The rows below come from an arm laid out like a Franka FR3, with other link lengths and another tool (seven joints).
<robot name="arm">
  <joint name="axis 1" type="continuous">
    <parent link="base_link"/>
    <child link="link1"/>
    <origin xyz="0 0 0.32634" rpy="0 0 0"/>
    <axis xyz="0 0 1"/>
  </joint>
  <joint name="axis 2" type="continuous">
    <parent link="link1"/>
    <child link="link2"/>
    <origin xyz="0 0 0" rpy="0 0 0"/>
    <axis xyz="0 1 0"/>
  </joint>
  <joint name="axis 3" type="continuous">
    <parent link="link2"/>
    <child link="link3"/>
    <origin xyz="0 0 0.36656" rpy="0 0 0"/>
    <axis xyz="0 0 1"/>
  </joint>
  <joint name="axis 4" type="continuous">
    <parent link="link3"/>
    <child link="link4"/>
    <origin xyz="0.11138 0 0" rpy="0 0 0"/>
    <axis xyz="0 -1 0"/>
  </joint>
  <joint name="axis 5" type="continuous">
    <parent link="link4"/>
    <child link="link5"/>
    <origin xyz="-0.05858 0 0.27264" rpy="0 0 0"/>
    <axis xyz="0 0 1"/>
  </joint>
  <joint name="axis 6" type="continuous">
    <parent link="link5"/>
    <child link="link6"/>
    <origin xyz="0 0 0" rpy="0 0 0"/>
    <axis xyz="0 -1 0"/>
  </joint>
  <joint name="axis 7" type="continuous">
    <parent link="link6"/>
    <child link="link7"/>
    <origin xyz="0.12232 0 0" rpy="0 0 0"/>
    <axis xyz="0 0 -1"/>
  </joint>
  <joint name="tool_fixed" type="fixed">
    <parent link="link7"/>
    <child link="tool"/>
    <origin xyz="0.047 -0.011 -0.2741" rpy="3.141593 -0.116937 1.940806"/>
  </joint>
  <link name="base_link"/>
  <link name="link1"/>
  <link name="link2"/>
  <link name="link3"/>
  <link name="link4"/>
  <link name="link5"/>
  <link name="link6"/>
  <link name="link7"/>
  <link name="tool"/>
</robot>
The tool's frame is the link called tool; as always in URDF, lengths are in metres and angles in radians. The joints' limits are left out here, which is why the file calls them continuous.
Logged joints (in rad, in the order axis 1, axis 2, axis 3, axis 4, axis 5, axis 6, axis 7), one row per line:
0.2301 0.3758 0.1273 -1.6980 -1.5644 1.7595 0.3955
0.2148 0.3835 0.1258 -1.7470 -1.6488 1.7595 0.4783
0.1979 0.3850 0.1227 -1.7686 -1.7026 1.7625 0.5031
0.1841 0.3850 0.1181 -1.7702 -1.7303 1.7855 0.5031
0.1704 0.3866 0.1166 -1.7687 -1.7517 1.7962 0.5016
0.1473 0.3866 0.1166 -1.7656 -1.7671 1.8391 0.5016
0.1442 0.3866 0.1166 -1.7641 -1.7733 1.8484 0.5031
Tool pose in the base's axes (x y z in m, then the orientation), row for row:
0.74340 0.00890 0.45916 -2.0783 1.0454 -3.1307
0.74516 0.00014 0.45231 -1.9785 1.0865 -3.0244
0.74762 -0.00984 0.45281 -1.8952 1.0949 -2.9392
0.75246 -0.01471 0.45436 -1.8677 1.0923 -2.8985
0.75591 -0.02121 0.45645 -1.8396 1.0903 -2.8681
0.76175 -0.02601 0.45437 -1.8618 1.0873 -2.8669
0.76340 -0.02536 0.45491 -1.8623 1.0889 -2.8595
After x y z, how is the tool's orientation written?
As angles about the fixed x, y, z axes (roll, pitch, yaw), in radians.
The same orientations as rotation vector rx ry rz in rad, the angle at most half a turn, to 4 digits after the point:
0.6205 1.8646 -1.0888
0.5950 1.7997 -1.0938
0.5688 1.7649 -1.1099
0.5458 1.7581 -1.1092
0.5334 1.7490 -1.1155
0.5169 1.7615 -1.0959
0.5107 1.7613 -1.0893

